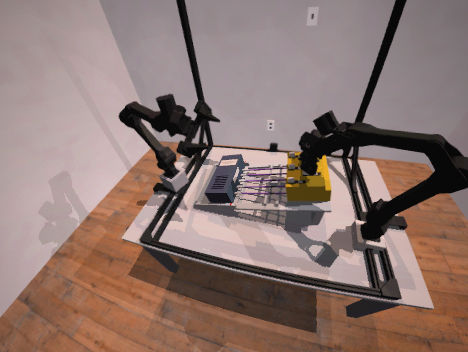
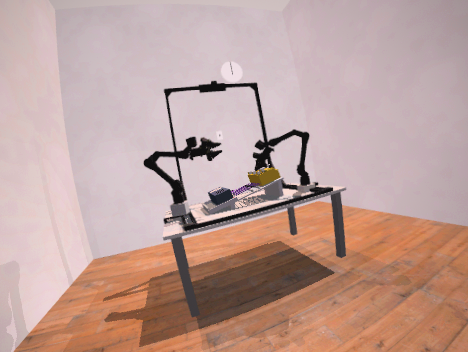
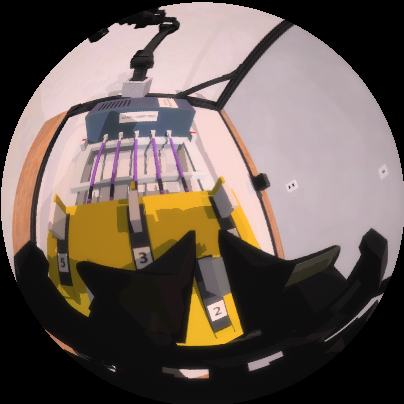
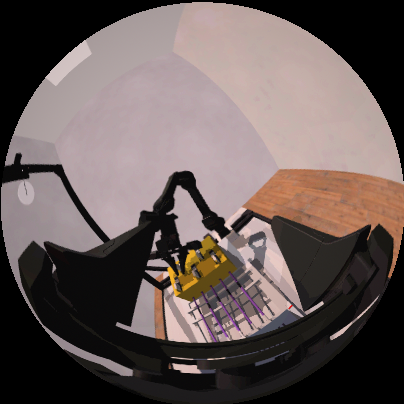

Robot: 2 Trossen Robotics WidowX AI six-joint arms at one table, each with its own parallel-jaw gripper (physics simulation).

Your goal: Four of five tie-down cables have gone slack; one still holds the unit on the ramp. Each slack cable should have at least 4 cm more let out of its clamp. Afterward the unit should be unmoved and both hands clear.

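The dark blue unit [image 1: 222,185] [image 2: 220,195] [image 3: 140,120] sits at the ramp's lower end. Five purple cables [image 3: 97,167] [image 4: 231,290] run from it to the yellow clamp block [image 1: 307,193] [image 2: 265,177] [image 3: 100,232] [image 4: 215,280]. Which cables are slack is hard to tell. Grey levers of clamp 5 [image 3: 59,225] and clamp 3 [image 3: 135,215] stand up from the block. My left gripper [image 3: 206,235] [image 1: 311,171] is shut on the grey lever of clamp 2 [image 3: 215,276]. Its fingers hide part of the block. My right gripper [image 2: 219,149] is open and empty, high above the unit's side.
The ramp's white crossbars [image 3: 200,175] lie under the cables. A black frame [image 1: 215,256] borders the white table, with tall posts [image 1: 191,50] at the back. A small black block [image 1: 273,147] [image 3: 260,181] is at the back edge.
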